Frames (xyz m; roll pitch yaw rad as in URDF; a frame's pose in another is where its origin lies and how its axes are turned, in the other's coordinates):
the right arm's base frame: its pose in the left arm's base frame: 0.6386 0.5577 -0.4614 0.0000 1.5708 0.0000
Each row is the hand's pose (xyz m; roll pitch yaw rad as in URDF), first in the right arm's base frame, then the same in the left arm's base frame.
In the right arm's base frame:
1: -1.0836 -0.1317 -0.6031 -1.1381 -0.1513 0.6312
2: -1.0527 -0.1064 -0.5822 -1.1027 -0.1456 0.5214
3: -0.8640 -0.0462 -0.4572 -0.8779 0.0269 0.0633
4: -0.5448 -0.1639 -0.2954 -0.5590 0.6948 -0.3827
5: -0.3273 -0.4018 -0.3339 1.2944 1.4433 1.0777
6: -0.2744 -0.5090 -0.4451 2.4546 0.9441 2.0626
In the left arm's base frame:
1: 0.0355 0.4260 0.6222 0.2294 0.9241 1.3180
2: 0.0564 0.4513 0.5913 0.2207 1.0313 1.2845
3: 0.1814 0.5115 0.4026 1.0943 1.5020 1.9730
4: 0.3432 0.3938 0.0834 -3.1393 0.7932 -2.7204
5: 0.3047 0.1559 -0.1341 -2.9283 0.0602 3.0291
6: 0.1935 0.0487 -0.1870 -2.6672 -0.2806 2.5735

